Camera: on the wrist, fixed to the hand. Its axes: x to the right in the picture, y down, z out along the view.
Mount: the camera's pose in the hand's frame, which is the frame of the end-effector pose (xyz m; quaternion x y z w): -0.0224 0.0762 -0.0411 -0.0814 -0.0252 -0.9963 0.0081
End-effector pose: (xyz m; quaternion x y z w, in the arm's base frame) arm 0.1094 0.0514 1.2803 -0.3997 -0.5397 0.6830 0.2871
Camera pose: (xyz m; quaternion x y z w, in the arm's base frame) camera 0.1591 0.0346 1.2079 0.5283 -0.4654 -0.3144 0.6367
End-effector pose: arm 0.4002 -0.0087 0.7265 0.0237 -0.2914 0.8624 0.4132
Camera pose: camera 0.3678 -0.0401 0.6493 0.2786 -0.0594 -0.4290 0.8572
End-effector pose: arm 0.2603 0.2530 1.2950 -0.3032 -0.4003 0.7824 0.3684
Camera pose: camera 0.2787 0.2201 1.2139 0.3861 -0.3783 -0.3856 0.7477
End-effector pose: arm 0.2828 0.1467 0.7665 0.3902 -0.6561 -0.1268 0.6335
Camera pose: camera 0.2919 0.2258 0.8072 -0.6021 -0.3778 0.6954 0.1060
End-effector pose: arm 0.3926 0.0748 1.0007 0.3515 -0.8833 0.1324 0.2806
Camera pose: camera 0.3695 0.1595 1.0179 0.8634 0.3252 -0.3593 0.1405
